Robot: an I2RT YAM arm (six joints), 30 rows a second.
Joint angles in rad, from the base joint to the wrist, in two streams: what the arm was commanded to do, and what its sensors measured. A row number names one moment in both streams.
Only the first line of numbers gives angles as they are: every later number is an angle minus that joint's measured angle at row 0.
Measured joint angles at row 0: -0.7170 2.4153 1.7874 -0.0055 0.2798 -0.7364
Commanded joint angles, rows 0 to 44: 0.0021 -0.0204 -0.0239 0.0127 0.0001 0.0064; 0.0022 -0.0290 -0.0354 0.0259 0.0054 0.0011; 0.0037 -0.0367 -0.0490 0.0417 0.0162 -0.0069; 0.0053 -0.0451 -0.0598 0.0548 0.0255 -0.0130; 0.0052 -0.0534 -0.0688 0.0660 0.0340 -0.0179; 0.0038 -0.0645 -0.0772 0.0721 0.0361 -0.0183; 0.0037 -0.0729 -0.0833 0.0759 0.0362 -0.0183; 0.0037 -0.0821 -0.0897 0.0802 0.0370 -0.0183; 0.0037 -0.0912 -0.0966 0.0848 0.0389 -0.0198; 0.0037 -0.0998 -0.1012 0.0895 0.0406 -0.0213; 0.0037 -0.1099 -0.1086 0.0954 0.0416 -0.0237; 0.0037 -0.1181 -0.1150 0.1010 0.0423 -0.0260; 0.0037 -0.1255 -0.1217 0.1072 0.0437 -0.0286; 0.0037 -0.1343 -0.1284 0.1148 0.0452 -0.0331; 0.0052 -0.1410 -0.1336 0.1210 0.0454 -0.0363; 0.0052 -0.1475 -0.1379 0.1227 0.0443 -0.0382; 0.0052 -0.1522 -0.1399 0.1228 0.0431 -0.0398; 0.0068 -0.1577 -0.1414 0.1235 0.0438 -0.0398; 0.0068 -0.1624 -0.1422 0.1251 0.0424 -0.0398; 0.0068 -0.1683 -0.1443 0.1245 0.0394 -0.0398; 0.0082 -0.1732 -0.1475 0.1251 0.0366 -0.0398; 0.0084 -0.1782 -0.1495 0.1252 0.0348 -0.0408; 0.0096 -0.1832 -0.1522 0.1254 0.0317 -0.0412; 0.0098 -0.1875 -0.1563 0.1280 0.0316 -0.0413; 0.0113 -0.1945 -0.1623 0.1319 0.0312 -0.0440; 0.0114 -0.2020 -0.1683 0.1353 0.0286 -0.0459; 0.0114 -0.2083 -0.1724 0.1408 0.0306 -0.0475; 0.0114 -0.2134 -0.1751 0.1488 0.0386 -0.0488; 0.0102 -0.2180 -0.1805 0.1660 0.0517 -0.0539; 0.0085 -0.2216 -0.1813 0.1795 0.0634 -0.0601; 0.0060 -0.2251 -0.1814 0.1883 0.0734 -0.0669; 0.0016 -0.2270 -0.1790 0.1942 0.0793 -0.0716; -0.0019 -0.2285 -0.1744 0.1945 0.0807 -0.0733; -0.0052 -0.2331 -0.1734 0.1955 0.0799 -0.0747; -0.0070 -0.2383 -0.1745 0.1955 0.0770 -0.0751; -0.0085 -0.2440 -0.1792 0.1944 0.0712 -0.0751; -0.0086 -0.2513 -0.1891 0.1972 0.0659 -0.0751; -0.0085 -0.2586 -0.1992 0.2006 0.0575 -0.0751; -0.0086 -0.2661 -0.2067 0.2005 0.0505 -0.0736; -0.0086 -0.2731 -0.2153 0.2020 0.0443 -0.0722; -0.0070 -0.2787 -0.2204 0.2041 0.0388 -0.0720; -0.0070 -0.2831 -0.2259 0.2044 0.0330 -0.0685; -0.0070 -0.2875 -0.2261 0.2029 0.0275 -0.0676; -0.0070 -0.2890 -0.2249 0.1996 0.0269 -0.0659; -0.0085 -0.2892 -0.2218 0.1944 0.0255 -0.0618
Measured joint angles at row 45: 0.0008 -0.2354 -0.2197 0.1594 0.0363 -0.0710
